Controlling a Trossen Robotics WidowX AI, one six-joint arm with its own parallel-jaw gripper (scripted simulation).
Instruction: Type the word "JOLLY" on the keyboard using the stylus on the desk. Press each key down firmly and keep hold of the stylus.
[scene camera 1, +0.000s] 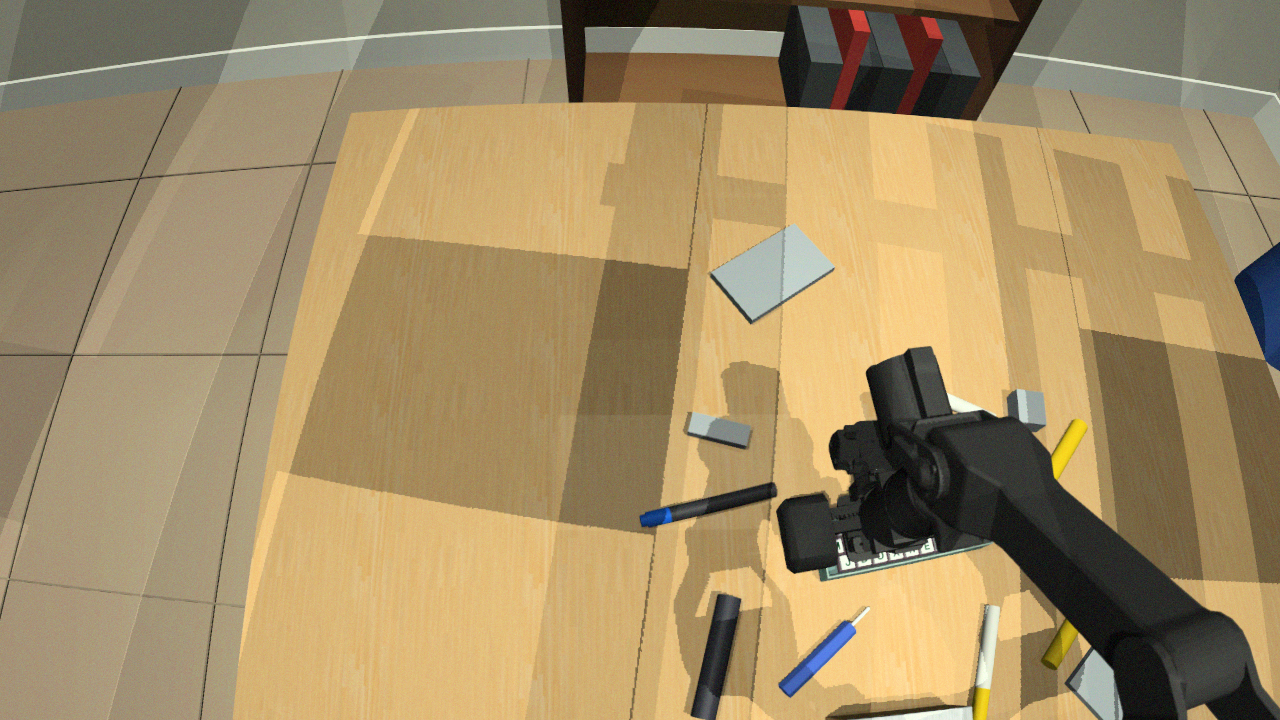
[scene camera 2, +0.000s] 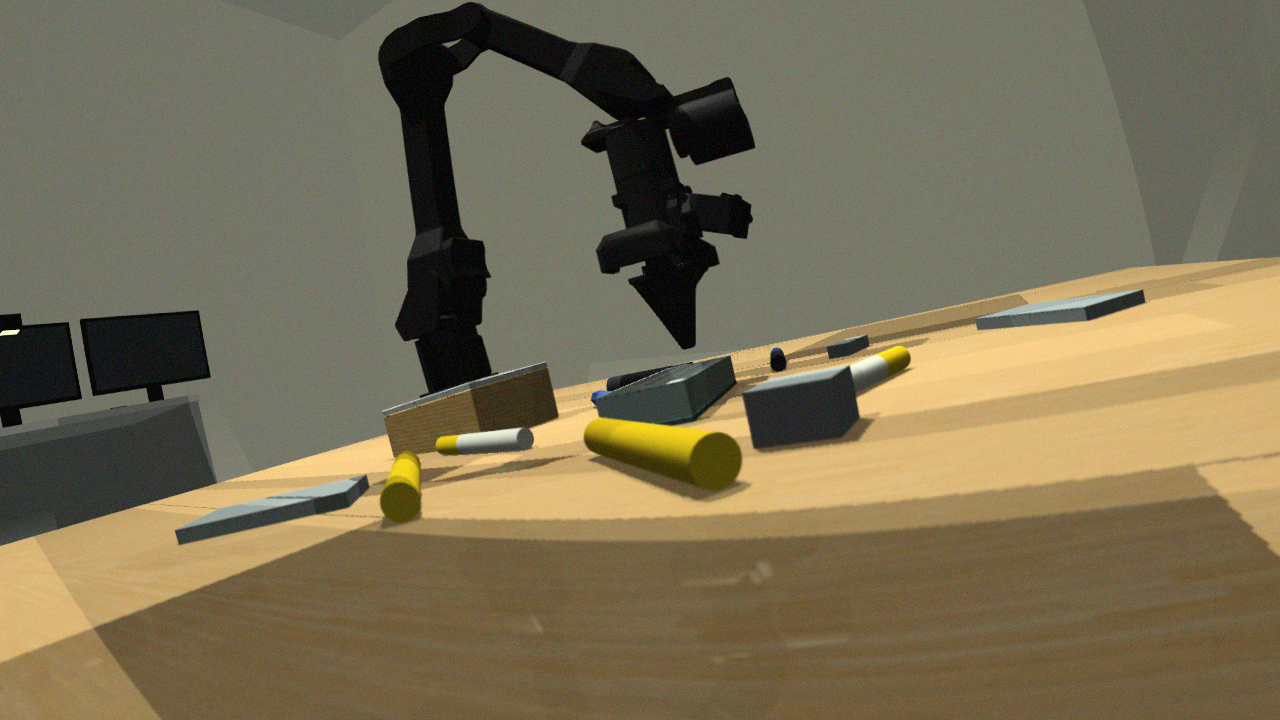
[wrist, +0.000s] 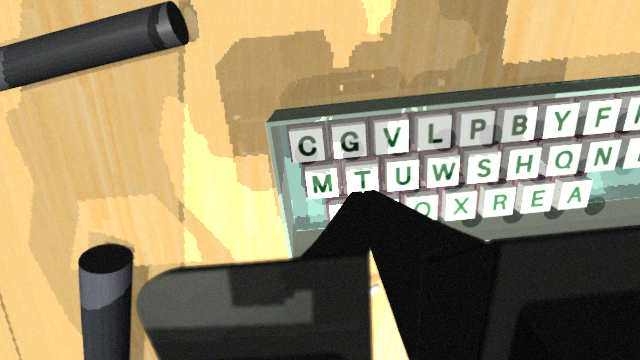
Labels:
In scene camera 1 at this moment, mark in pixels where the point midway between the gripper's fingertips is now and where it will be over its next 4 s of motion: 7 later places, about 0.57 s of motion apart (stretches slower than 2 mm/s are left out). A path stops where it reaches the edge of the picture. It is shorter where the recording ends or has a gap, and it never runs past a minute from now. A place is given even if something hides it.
My gripper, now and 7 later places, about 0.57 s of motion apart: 856, 537; 908, 528; 956, 517; 952, 544; 896, 559; 906, 551; 889, 584; 859, 634

